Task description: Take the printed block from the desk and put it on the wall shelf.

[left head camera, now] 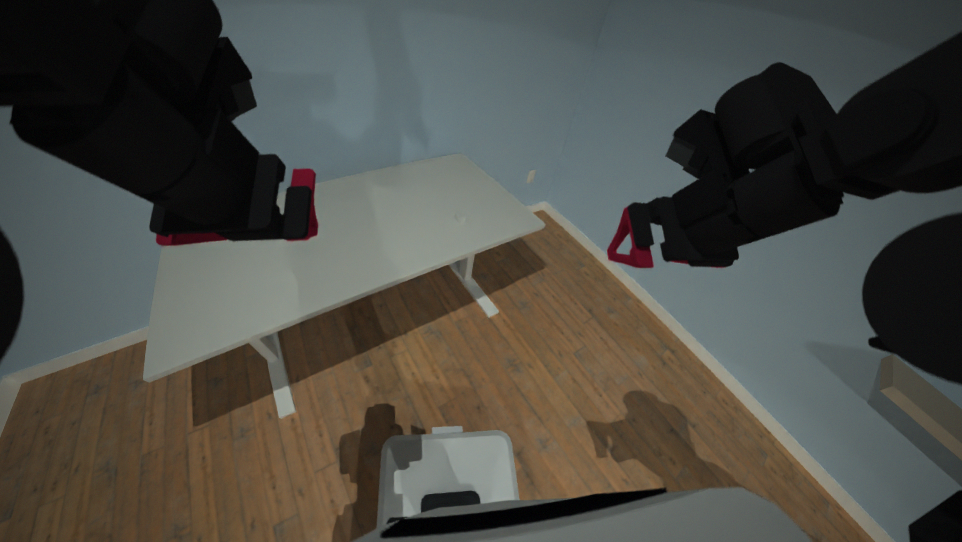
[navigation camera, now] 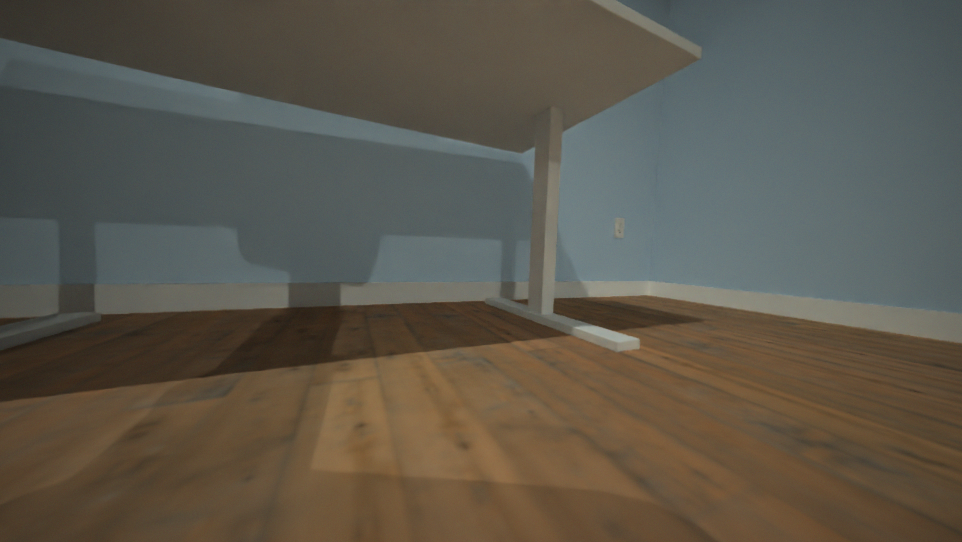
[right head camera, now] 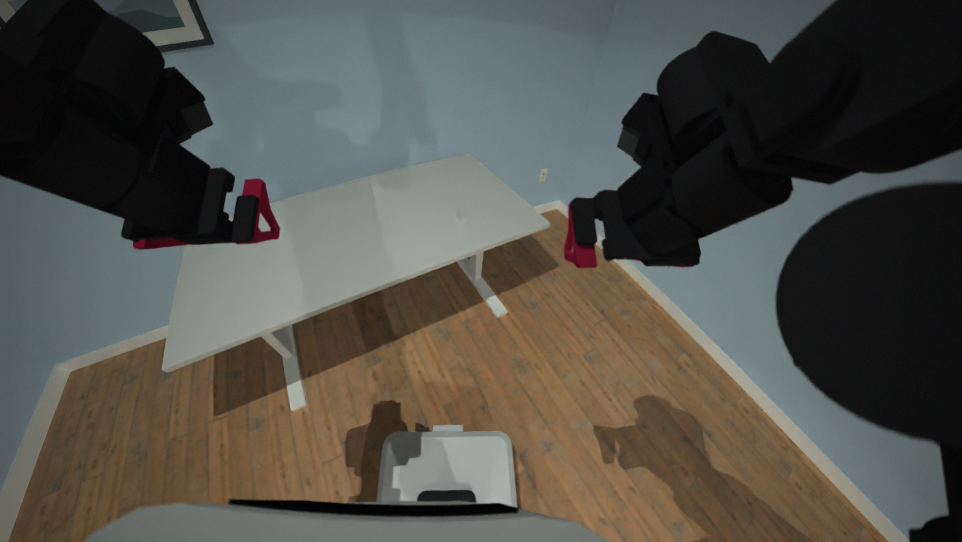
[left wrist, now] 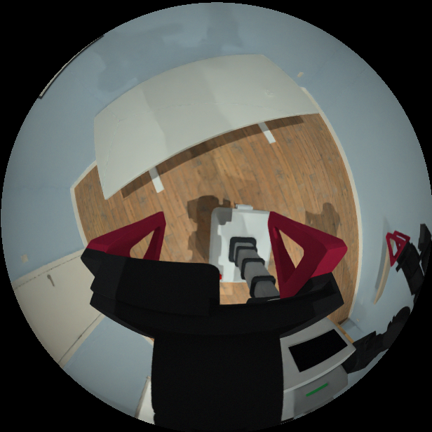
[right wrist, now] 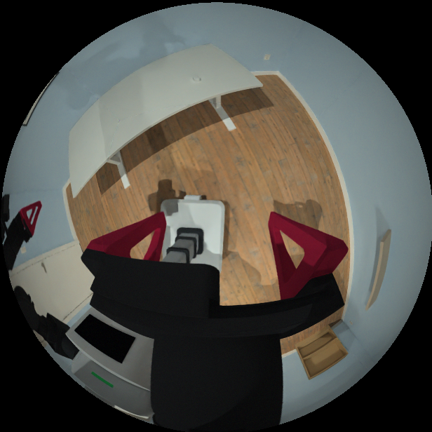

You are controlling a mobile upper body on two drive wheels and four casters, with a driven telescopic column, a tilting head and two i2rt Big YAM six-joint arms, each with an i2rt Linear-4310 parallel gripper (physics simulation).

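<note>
The printed block (left head camera: 460,217) (right head camera: 461,215) (left wrist: 269,93) (right wrist: 196,78) is small and whitish and lies on the white desk (left head camera: 363,255) (right head camera: 350,269) (left wrist: 200,110) (right wrist: 125,110), towards its far right end in the head views. The light wooden wall shelf (left head camera: 922,397) (left wrist: 382,285) (right wrist: 380,270) is on the right wall, partly cut off in the left head view. My left gripper (left head camera: 262,225) (right head camera: 225,232) (left wrist: 216,216) is open and empty, left of the block. My right gripper (left head camera: 663,252) (right head camera: 602,252) (right wrist: 216,217) is open and empty, right of the block. Both are apart from it.
The desk's legs (left head camera: 469,267) (right head camera: 478,264) (navigation camera: 546,215) stand on the wooden floor (left head camera: 430,370) (navigation camera: 437,417). My white base (left head camera: 509,464) (right head camera: 509,464) is near the bottom. A wooden cabinet (right wrist: 304,365) stands at the lower right in the right wrist view. A framed picture (right head camera: 195,44) hangs upper left.
</note>
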